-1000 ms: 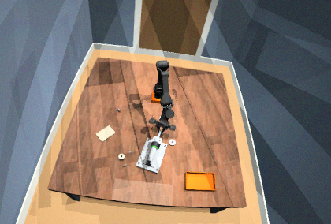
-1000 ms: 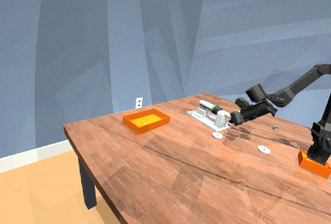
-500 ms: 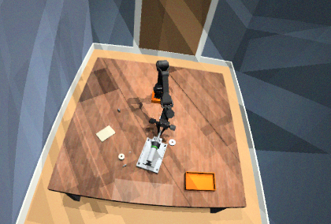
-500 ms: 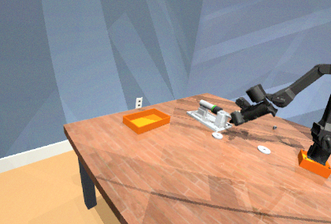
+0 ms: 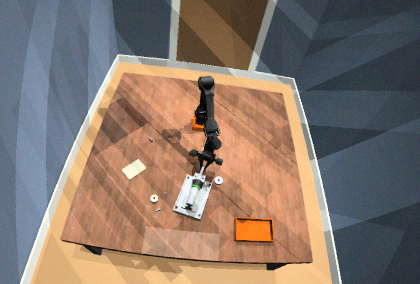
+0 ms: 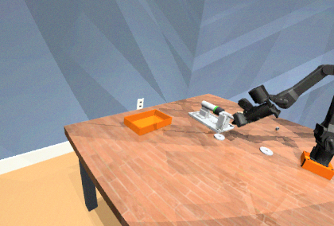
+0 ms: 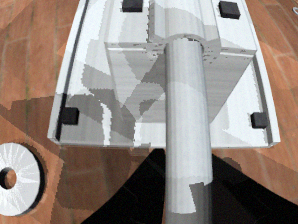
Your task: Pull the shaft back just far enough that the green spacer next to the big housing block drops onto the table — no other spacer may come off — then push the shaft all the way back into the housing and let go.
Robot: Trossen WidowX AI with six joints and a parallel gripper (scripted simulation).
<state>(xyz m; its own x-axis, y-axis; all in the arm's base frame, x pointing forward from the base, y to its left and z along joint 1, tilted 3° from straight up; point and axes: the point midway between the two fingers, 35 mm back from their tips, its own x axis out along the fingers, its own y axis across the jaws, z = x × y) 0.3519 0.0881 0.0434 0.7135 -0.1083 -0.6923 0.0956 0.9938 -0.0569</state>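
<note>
Now: gripper tip 60 mm short of the grey shaft, 20 mm below it and 10 mm to the left of it. Also, from my gripper tip: green spacer 110 mm ahead, 20 mm above, 10 mm to the right; grey washer 100 mm to the left, 50 mm below; small part 260 mm ahead, 170 mm to the right, 50 mm below.
</note>
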